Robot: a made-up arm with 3 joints. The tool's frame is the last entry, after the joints. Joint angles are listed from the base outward. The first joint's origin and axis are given. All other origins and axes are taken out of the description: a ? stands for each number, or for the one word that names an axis. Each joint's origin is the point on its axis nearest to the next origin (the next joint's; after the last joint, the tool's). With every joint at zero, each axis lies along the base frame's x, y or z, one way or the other. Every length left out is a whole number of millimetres.
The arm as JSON. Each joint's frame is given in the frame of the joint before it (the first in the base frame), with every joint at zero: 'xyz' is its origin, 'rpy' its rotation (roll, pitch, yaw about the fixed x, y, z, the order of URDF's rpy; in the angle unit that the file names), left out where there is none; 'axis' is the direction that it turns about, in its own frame. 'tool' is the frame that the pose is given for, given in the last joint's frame.
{
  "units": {
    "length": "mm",
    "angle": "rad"
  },
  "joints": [
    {
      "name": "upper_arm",
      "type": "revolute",
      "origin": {
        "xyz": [
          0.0,
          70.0,
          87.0
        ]
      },
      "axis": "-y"
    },
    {
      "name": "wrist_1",
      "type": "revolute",
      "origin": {
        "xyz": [
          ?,
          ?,
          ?
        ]
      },
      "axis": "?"
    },
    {
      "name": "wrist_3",
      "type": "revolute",
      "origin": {
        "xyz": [
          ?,
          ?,
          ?
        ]
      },
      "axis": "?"
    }
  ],
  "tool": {
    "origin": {
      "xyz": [
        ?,
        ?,
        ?
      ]
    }
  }
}
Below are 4 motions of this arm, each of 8 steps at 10 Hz.
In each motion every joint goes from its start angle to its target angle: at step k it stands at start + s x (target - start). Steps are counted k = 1, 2, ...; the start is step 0. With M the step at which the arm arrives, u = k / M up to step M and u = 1 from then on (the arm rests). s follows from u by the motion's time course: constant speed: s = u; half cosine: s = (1 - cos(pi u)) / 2; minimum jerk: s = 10 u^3 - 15 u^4 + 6 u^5.
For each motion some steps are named. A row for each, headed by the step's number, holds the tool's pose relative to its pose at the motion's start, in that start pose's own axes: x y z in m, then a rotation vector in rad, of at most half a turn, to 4 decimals.
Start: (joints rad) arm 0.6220 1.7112 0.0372
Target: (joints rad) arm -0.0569 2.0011 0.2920
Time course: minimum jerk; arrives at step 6
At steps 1, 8:
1: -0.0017 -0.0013 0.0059 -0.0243 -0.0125 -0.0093
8: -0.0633 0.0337 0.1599 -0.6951 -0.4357 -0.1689

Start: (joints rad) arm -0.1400 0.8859 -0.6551
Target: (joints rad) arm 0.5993 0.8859 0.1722
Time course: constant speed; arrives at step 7
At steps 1, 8:
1: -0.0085 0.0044 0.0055 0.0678 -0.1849 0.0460
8: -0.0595 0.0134 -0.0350 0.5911 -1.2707 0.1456

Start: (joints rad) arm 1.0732 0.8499 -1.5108
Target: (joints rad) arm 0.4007 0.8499 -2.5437
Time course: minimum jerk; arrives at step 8
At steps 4, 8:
4: 0.0094 -0.0545 -0.0956 0.0508 0.7356 -0.2528
8: -0.0661 -0.0999 -0.1980 0.2421 1.4527 -0.4931

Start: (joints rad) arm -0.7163 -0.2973 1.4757
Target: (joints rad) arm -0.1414 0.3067 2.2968
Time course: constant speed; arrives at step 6
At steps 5, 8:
5: -0.1600 0.0147 -0.0334 -0.4962 -1.1531 0.1490
8: -0.1849 0.0136 -0.0631 -0.5988 -1.3790 0.1923

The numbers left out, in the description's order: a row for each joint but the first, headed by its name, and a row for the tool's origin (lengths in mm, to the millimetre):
wrist_1: xyz -117.0 0.0 -117.0, axis -z
wrist_3: xyz 80.0 -80.0 0.0, axis -y
tool: xyz 70.0 0.0 119.0

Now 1 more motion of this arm.
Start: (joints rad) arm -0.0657 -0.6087 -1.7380
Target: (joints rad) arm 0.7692 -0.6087 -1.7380
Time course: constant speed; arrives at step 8
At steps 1, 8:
1: -0.0123 -0.0120 0.0154 0.0099 -0.0856 -0.0588
8: -0.1432 -0.0720 0.0806 0.0795 -0.6849 -0.4707

